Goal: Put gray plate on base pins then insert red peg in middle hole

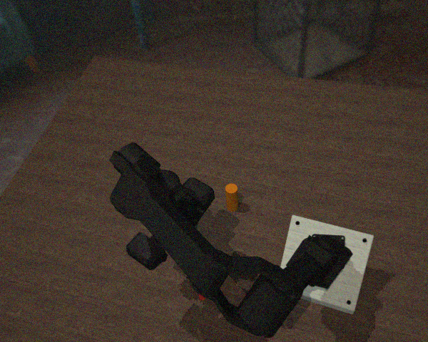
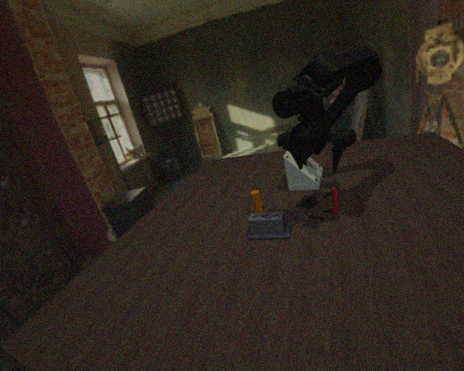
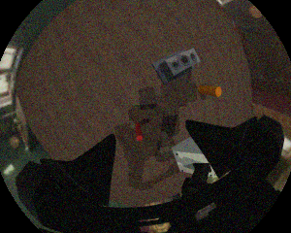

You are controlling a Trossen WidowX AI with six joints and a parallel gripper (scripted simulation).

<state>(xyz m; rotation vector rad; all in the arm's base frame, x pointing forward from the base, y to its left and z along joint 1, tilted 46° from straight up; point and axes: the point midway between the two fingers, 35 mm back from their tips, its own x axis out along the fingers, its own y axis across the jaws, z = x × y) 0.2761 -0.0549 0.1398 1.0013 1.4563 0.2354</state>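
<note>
The red peg lies 40 mm behind my gripper tip, 40 mm to the left of it and 120 mm below it. From my gripper tip the other things lie so: orange cylinder (70 mm behind, 200 mm to the right, 120 mm below); then gray plate (40 mm ahead, 150 mm to the right, 110 mm below).
</note>
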